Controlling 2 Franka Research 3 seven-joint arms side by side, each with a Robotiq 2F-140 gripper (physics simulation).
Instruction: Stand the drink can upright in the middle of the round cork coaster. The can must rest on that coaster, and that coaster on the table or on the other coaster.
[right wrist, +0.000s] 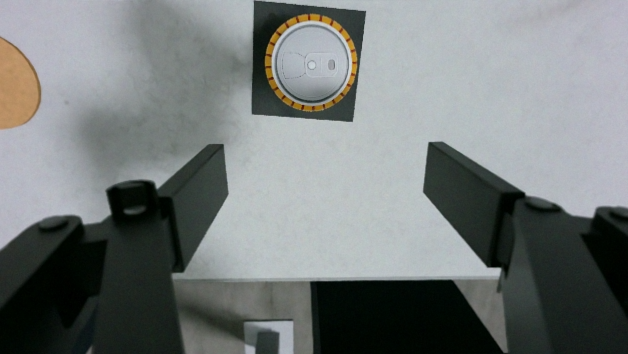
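The drink can (312, 62), with a silver lid and an orange rim with dark red marks, stands upright on a dark square coaster (265, 102) at the top middle of the right wrist view. Part of the round cork coaster (16, 85), tan with a dark edge, shows at the left edge of the view, apart from the square coaster. My right gripper (326, 168) is open with nothing between its fingers. The can and the square coaster show beyond its fingertips, towards the top of the view. My left gripper does not show.
The white table (325, 240) ends in a straight front edge below the fingertips in the view. Beyond that edge are a grey floor (215, 295), a black panel (390, 320) and a small white block (254, 332). Soft shadows lie on the table left of the can.
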